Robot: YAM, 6 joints.
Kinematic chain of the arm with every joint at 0, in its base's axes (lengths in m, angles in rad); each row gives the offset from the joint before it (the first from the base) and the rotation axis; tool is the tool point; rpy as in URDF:
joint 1: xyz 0 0 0.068 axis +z
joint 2: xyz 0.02 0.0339 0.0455 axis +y
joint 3: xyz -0.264 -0.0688 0 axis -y
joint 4: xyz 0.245 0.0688 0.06 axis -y
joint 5: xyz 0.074 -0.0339 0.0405 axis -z
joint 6: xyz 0.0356 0 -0.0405 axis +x
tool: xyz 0 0 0 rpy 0 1.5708 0
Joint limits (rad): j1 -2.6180..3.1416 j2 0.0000..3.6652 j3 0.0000..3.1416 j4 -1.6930..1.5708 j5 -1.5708..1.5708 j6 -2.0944..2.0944
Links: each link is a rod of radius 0.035 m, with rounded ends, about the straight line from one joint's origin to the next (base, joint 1, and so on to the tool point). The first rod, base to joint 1, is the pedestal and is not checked.
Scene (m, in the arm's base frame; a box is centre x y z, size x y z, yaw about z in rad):
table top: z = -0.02
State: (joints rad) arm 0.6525 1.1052 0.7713 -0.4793 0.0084 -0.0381
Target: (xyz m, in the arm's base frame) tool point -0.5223 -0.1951 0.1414
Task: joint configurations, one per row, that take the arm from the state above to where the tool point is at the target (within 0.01 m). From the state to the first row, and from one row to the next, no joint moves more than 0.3 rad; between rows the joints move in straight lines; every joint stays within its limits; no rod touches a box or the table.
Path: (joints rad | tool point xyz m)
1: 0.6158 0.9670 1.0666 -0.5309 0.0049 -0.0381 | 0.1695 0.1197 0.3691
2: 0.5791 0.8289 1.3618 -0.5826 0.0014 -0.0381 | 0.1102 0.0720 0.4788
3: 0.5423 0.6908 1.6571 -0.6342 -0.0021 -0.0381 | 0.0085 0.0052 0.5531
4: 0.5056 0.5526 1.9524 -0.6859 -0.0055 -0.0381 | -0.1220 -0.0673 0.5755
5: 0.4689 0.4144 2.2476 -0.7375 -0.0090 -0.0381 | -0.2615 -0.1321 0.5383
6: 0.4322 0.2763 2.5429 -0.7892 -0.0125 -0.0381 | -0.3878 -0.1784 0.4442
7: 0.3955 0.1382 2.8381 -0.8408 -0.0160 -0.0381 | -0.4799 -0.1997 0.3054
8: 0.3587 0.0000 3.1334 -0.8925 -0.0195 -0.0381 | -0.5223 -0.1951 0.1414

